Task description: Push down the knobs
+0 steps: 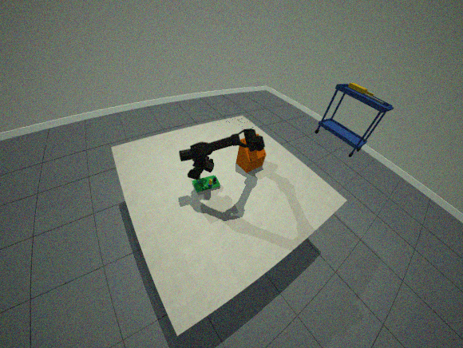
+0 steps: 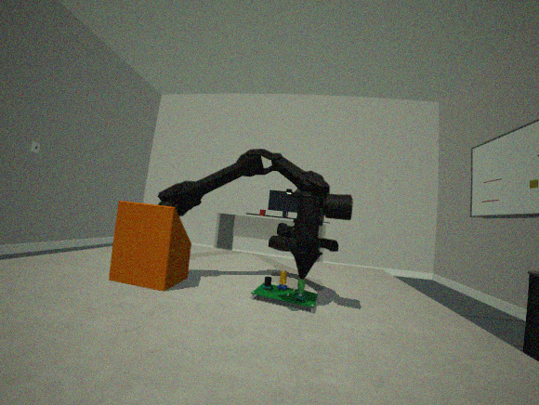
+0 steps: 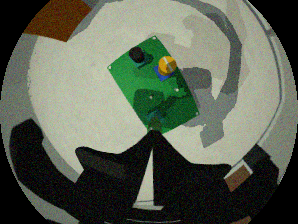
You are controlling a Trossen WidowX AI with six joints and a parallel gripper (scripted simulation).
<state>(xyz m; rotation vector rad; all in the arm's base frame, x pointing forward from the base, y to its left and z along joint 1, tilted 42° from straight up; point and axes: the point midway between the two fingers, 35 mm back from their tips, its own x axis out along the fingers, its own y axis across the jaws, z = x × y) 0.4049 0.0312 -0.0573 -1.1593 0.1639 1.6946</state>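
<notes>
Right now my gripper tip is 1 cm above the green knob. Round my gripper tip: yellow knob 6 cm to the left, 5 cm behind, 2 cm below.
</notes>
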